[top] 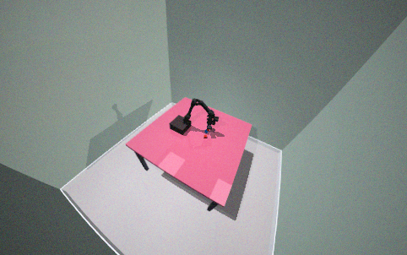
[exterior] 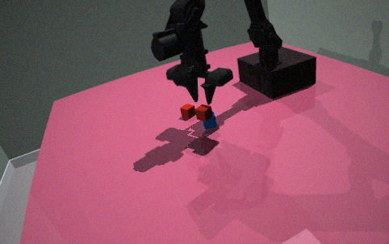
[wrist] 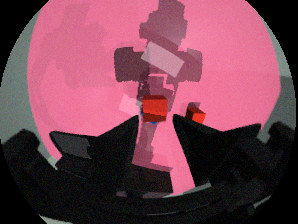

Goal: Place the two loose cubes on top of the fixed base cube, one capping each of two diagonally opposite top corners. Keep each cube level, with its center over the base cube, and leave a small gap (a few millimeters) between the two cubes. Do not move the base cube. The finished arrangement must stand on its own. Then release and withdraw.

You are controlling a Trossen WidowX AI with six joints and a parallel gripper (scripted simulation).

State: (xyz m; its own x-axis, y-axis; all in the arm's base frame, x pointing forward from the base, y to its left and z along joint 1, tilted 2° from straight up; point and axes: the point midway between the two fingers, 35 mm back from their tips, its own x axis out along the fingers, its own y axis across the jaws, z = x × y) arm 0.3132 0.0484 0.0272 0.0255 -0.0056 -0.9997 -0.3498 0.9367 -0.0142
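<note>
Right now the blue cube is 6 cm below my gripper tip, 1 cm to the right of it and 1 cm behind it.
</note>
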